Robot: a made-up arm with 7 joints.
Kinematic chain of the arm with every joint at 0, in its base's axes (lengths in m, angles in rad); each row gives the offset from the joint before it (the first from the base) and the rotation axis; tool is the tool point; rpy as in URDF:
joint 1: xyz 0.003 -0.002 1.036 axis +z
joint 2: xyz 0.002 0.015 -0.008 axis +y
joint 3: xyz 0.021 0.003 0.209 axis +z
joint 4: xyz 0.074 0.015 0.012 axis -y
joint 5: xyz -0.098 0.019 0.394 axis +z
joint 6: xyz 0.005 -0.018 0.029 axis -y
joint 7: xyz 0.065 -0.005 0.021 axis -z
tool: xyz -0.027 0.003 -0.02 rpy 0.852 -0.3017 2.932
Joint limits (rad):
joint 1: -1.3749..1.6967
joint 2: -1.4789..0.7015
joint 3: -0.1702..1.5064
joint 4: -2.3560..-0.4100
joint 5: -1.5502..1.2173
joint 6: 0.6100..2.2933
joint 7: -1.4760..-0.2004
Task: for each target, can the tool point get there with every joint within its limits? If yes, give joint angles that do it. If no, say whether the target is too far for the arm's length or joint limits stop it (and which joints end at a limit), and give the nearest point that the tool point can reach.
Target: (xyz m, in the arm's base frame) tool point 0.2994 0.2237 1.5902
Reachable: yes | joints -0.9201 -0.7919 0.7631 -1.3506 0.6508 1.7444 -1.0732
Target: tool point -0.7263 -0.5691 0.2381
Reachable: no: too far | nearest point -0.5669 -0.4451 1.0543 | short by 0.841 m
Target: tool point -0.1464 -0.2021 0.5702
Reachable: no: joint limits stop it (at a limit: joint 1, joint 2, joint 3, joint 4, joint 7) | nearest point -0.0070 -0.3073 0.6826 | short by 0.208 m
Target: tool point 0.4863 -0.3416 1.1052
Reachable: yes | joints -0.6982 0.1401 0.0513 -1.9575 -0.9002 1.4593 -0.6449
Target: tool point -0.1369 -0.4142 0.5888
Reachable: no: joint limits stop it (at a limit: joint 1, joint 2, joint 3, joint 4, joint 7) | nearest point -0.0160 -0.3718 0.6809 | short by 0.158 m
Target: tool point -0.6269 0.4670 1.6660
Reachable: no: too far | nearest point -0.4618 0.3441 1.4993 | short by 0.265 m
